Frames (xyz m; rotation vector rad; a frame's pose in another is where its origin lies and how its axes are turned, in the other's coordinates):
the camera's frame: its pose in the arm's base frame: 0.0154 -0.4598 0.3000 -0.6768 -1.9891 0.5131
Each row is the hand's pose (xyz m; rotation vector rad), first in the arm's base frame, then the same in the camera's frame.
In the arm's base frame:
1: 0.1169 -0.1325 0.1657 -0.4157 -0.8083 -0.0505
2: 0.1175 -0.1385 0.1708 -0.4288 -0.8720 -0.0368
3: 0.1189 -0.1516 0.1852 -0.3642 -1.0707 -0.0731
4: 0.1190 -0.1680 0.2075 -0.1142 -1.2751 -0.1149
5: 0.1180 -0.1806 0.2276 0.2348 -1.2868 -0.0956
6: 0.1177 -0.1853 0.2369 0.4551 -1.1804 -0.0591
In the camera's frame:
1: 0.0831 0.3547 -0.0523 0.1124 1.2799 -0.3109
2: 0.0823 0.3473 -0.0547 0.0967 1.2159 -0.3034
3: 0.0826 0.3290 -0.0617 0.0372 1.0371 -0.4067
4: 0.0864 0.3032 -0.0710 0.0589 0.8310 -0.6580
5: 0.0917 0.2813 -0.0785 0.2319 0.7489 -0.9388
6: 0.0948 0.2721 -0.0823 0.4018 0.7792 -1.1023

